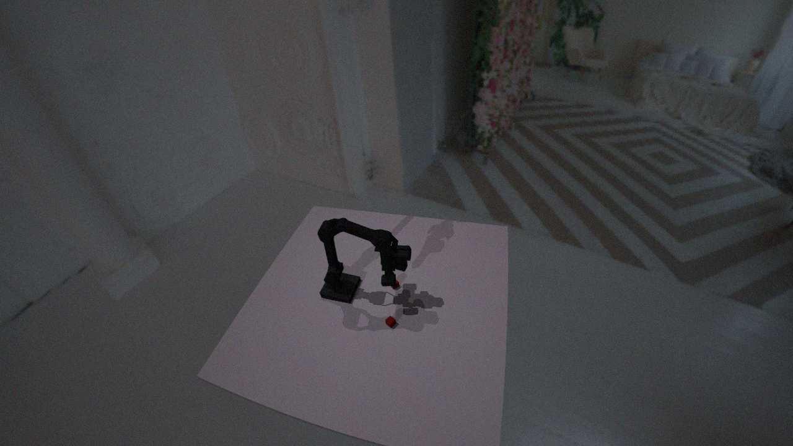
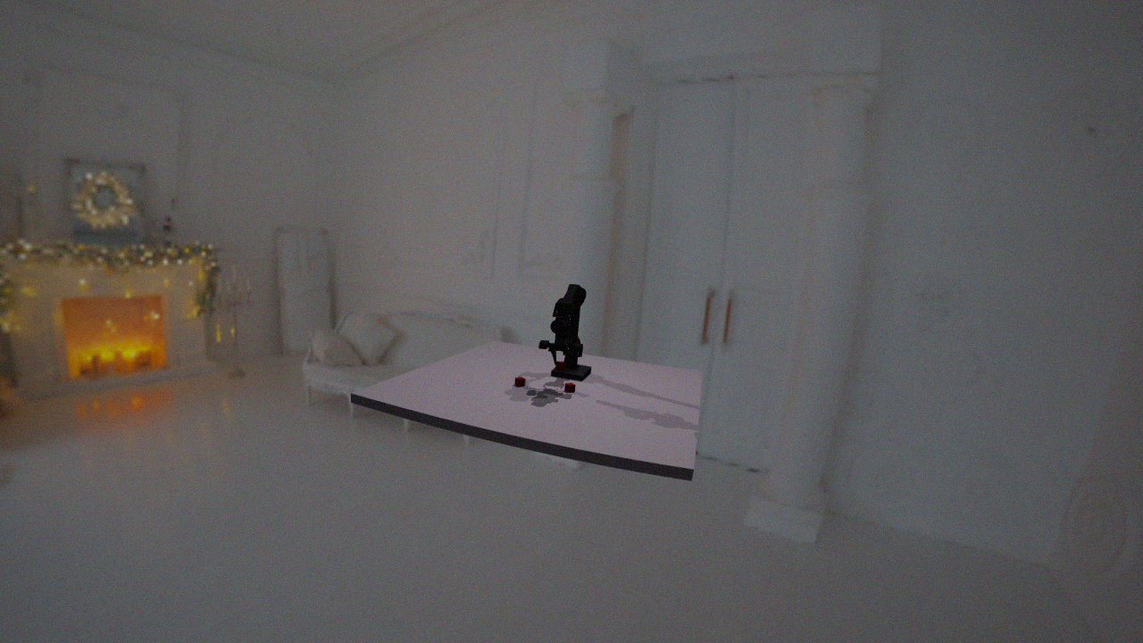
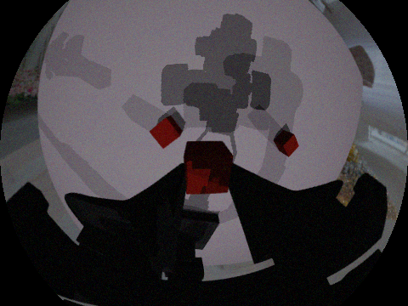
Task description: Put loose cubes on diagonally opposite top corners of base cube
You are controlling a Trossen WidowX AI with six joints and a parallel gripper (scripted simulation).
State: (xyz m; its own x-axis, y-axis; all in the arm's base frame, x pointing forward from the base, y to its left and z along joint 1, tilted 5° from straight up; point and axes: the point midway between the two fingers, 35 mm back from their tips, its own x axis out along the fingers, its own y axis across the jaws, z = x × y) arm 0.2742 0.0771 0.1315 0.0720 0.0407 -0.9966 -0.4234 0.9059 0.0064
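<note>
Now: gripper tip 70 mm short of the red cube, 160 mm to the left of it and 90 mm above it.
</note>
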